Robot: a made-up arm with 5 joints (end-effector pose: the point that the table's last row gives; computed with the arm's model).
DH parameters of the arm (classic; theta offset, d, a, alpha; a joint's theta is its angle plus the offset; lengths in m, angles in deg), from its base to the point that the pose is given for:
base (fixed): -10.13 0 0.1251 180
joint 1: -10.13 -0.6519 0.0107 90
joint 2: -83.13 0 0.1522 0
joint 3: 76.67 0 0.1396 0
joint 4: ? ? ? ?
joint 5: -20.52 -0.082 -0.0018 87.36
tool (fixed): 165.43 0.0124 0 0
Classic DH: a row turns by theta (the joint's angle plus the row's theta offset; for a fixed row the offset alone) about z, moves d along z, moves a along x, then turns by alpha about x.
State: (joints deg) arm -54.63 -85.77 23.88 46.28 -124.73
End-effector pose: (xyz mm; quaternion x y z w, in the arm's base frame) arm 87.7 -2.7 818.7 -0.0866 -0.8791 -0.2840 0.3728
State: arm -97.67 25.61 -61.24 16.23 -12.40
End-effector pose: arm 66.7 251.5 884.6 -0.0780 0.8704 0.0996 0.4758
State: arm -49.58 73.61 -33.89 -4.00 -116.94
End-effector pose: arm 310.0 257.9 539.9 -0.3051 -0.8171 0.0887 0.4811
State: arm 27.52 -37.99 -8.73 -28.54 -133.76
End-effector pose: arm 185.3 -8.4 969.4 0.3255 0.6866 0.5817 0.2902
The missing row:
joint 4: -83.54 0.0289 -0.0091 90
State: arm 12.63 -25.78 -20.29 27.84 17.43
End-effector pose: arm 251.0 -33.6 921.2 0.5894 0.4305 -0.5261 0.4365
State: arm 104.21 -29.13 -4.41 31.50 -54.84
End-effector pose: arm 114.9 -166.5 863.9 -0.9918 0.0021 0.1220 0.0367
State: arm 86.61 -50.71 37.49 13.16 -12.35
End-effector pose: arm 149.6 -138.8 791.4 -0.8690 -0.1259 0.4738 0.0662
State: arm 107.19 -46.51 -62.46 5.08 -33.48
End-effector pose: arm 188.4 110.9 979.1 0.5975 -0.2614 -0.3789 0.6565
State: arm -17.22 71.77 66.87 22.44 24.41
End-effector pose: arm 104.8 -10.5 561.5 0.5801 -0.4336 0.5832 0.3679
